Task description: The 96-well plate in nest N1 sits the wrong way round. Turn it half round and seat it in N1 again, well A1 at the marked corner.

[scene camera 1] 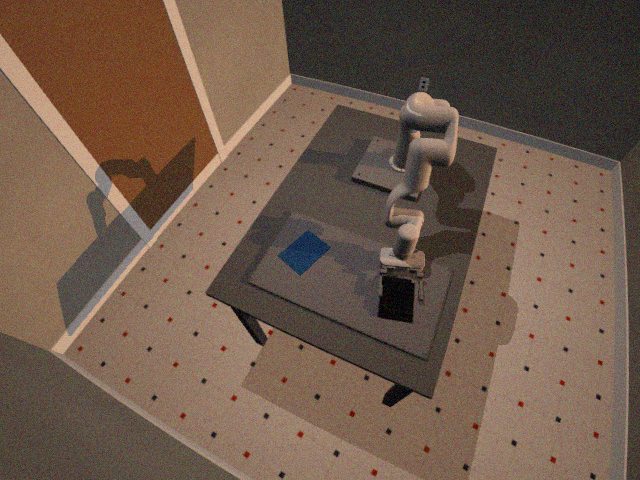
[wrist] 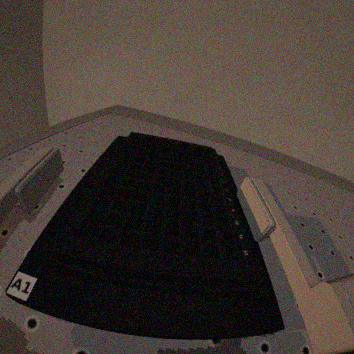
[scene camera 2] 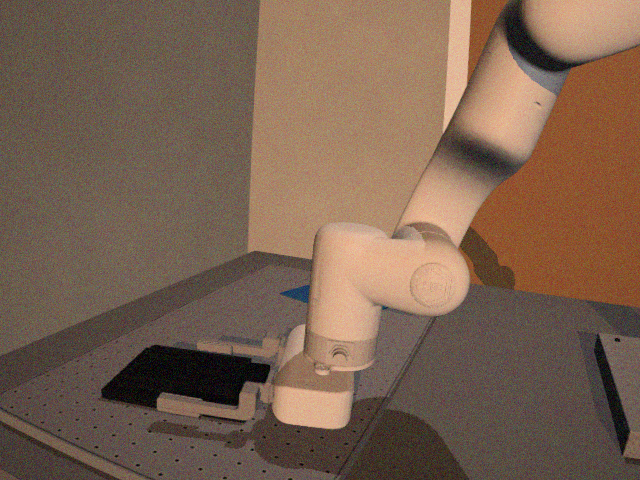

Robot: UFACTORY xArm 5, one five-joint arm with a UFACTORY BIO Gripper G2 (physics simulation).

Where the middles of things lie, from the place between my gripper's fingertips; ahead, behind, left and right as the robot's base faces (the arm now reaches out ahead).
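The flat black block (scene camera 2: 144,397) is 2 cm below my hand, 1 cm behind it and 1 cm to the right of it. There's a blue mat (scene camera 1: 308,248) as well, and that's 2 cm below my hand, 40 cm to the right and 11 cm behind. As for the black 96-well plate (scene camera 2: 205,375), my hand is 1 cm to the left of it and 1 cm past it.
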